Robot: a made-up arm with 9 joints. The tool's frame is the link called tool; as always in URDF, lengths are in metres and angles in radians.
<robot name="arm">
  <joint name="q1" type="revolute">
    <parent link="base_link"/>
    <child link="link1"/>
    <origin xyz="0 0 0.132" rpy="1.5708 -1.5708 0"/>
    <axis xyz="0 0 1"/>
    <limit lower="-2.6" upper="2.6"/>
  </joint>
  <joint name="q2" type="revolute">
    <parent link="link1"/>
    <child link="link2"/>
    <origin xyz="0.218 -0.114 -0.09" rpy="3.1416 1.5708 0"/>
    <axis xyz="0 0 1"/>
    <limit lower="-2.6" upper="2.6"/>
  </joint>
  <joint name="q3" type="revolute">
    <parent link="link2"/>
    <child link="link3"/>
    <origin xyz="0.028 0 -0.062" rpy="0 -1.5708 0"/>
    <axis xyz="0 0 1"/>
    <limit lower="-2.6" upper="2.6"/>
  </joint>
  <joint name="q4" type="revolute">
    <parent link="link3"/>
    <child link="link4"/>
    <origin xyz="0.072 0.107 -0.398" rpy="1.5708 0 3.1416"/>
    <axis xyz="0 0 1"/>
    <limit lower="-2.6" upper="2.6"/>
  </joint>
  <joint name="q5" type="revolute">
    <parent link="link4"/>
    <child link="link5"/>
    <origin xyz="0.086 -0.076 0.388" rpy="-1.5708 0 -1.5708"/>
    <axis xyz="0 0 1"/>
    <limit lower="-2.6" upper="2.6"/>
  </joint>
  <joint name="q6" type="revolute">
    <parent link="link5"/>
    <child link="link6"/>
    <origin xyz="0.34 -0.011 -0.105" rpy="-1.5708 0 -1.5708"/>
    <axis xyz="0 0 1"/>
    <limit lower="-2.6" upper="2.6"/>
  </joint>
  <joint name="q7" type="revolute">
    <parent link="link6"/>
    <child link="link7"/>
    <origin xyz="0.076 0.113 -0.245" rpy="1.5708 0 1.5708"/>
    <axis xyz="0 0 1"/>
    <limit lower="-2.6" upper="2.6"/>
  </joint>
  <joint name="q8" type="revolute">
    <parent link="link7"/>
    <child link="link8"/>
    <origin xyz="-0.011 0.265 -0.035" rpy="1.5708 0 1.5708"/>
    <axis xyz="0 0 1"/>
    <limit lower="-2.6" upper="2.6"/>
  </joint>
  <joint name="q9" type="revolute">
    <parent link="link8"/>
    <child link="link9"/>
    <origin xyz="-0.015 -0.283 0.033" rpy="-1.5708 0 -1.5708"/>
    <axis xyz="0 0 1"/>
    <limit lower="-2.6" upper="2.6"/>
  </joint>
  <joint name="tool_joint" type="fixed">
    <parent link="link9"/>
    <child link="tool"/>
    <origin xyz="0.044 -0.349 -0.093" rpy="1.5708 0 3.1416"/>
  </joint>
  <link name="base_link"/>
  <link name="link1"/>
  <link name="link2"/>
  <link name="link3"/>
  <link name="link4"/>
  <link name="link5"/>
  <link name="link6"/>
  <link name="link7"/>
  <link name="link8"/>
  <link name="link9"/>
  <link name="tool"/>
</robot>
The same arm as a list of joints. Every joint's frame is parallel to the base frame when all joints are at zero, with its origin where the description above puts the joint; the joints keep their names.
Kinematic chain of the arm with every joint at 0, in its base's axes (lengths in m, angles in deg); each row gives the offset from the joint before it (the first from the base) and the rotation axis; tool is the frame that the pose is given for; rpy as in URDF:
q1: xyz 0 0 0.132 axis -y
q2: xyz 0.114 0.09 0.218 axis -z
q3: xyz 0 0.028 0.062 axis -y
q4: xyz 0.107 0.398 -0.072 axis +x
q5: xyz 0.388 0.076 0.086 axis +z
q6: xyz 0.011 0.34 -0.105 axis +y
q7: xyz 0.076 -0.245 -0.113 axis +x
q8: xyz -0.035 0.265 0.011 axis -z
q9: xyz -0.283 -0.015 -0.033 axis +y
tool: xyz -0.044 -0.093 -0.349 rpy 0 0 0
Joint limits (deg, base to tool): -148.97..148.97 -148.97..148.97 -148.97..148.97 -148.97..148.97 -148.97..148.97 -148.97..148.97 -148.97..148.97 -148.97..148.97 -148.97..148.97

